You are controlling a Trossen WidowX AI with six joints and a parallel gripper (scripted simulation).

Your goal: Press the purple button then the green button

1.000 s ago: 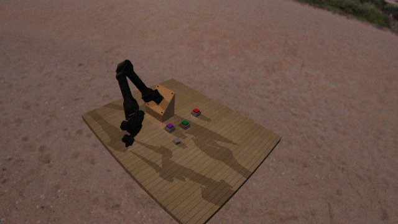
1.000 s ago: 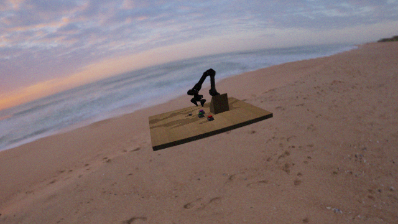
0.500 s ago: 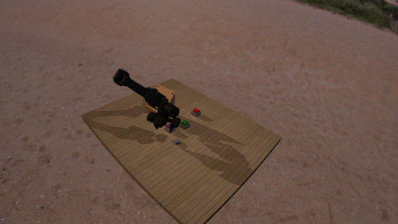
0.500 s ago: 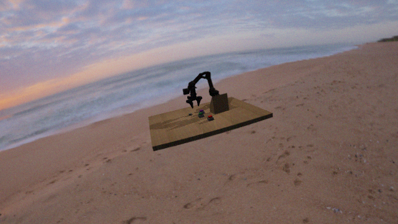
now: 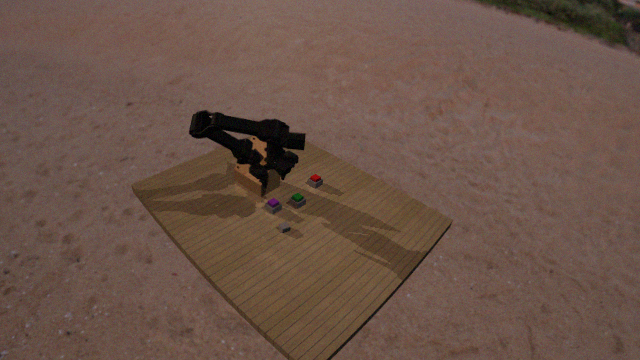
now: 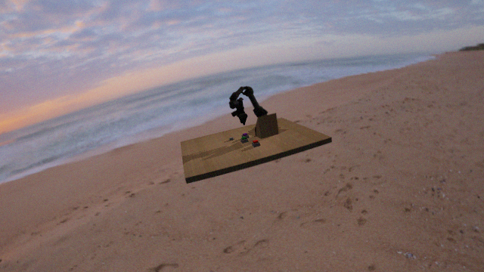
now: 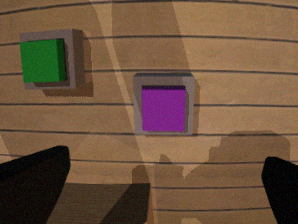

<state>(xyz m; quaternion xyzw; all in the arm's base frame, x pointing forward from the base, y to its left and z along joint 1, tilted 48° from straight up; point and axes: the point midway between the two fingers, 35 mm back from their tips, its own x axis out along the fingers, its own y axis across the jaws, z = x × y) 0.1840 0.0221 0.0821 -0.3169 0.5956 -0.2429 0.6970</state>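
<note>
Now: the purple button 90 mm below my gripper tip. Round my gripper tip: small grey block 110 mm ahead, 40 mm to the right, 110 mm below; red button 30 mm behind, 250 mm to the left, 90 mm below; green button 30 mm ahead, 100 mm to the left, 90 mm below.
</note>
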